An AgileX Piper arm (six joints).
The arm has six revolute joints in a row. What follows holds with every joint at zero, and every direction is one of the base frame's. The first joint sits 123 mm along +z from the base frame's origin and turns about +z. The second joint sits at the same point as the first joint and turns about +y. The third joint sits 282.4 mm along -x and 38.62 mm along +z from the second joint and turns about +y. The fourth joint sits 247.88 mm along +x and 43.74 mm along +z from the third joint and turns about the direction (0.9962, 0, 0.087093). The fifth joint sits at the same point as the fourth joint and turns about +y. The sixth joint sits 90.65 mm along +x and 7.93 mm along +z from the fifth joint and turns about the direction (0.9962, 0, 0.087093). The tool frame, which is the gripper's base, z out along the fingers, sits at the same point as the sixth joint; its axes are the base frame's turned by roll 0, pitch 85.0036 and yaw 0 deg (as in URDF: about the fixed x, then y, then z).
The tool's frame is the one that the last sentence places.
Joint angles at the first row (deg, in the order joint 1, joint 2, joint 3, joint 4, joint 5, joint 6):
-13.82, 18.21, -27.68, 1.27, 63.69, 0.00
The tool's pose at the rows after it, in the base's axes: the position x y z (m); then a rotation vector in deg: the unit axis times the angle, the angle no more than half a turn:
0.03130 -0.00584 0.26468 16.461 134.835 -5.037
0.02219 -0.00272 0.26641 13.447 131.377 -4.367
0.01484 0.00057 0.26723 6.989 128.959 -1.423
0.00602 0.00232 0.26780 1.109 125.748 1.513
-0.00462 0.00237 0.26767 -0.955 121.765 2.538
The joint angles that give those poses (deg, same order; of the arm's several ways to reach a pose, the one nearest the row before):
-13.82, 14.63, -27.57, 1.27, 63.69, 0.00
-11.64, 10.83, -27.57, 1.27, 63.74, -0.01
-6.19, 7.86, -27.57, 1.52, 63.87, -0.01
-1.04, 4.43, -27.57, 1.70, 63.91, 0.00
0.79, 0.29, -27.57, 1.70, 64.05, 0.00

